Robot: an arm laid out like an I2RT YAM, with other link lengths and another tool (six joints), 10 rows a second.
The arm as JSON. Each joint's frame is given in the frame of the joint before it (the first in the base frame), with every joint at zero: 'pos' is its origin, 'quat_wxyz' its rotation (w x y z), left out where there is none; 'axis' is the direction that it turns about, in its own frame. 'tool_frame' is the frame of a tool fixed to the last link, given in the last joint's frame.
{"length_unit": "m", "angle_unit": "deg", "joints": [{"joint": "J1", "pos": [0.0, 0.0, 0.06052], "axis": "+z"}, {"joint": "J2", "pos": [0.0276, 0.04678, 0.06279], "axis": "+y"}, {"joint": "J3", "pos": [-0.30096, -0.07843, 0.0], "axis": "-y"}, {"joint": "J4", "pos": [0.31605, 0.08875, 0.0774], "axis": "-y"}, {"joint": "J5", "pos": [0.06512, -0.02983, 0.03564], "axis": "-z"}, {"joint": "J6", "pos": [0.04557, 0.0, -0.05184], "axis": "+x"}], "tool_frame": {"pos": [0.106, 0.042, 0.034], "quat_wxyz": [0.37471, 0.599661, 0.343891, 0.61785]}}
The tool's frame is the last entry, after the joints.
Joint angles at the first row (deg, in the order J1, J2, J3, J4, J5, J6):
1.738 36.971 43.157 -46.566 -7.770 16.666
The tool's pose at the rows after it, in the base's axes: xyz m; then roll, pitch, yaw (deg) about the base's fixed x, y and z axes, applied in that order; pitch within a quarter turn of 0, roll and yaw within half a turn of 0:
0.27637 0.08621 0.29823 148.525 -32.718 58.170
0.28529 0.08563 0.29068 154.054 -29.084 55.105
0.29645 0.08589 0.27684 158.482 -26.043 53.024
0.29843 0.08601 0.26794 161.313 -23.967 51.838
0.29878 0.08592 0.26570 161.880 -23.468 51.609
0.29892 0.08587 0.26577 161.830 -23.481 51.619
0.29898 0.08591 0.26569 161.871 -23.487 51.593
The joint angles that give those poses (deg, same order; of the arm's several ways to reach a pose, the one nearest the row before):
1.737 43.550 48.861 -53.494 -7.530 16.098
1.739 48.949 52.249 -57.450 -7.201 16.120
1.737 53.867 53.910 -59.156 -7.180 16.141
1.738 56.162 54.676 -60.927 -7.202 16.142
1.736 56.643 54.785 -61.276 -7.159 16.118
1.737 56.642 54.783 -61.232 -7.137 16.119
1.737 56.665 54.785 -61.232 -7.158 16.141

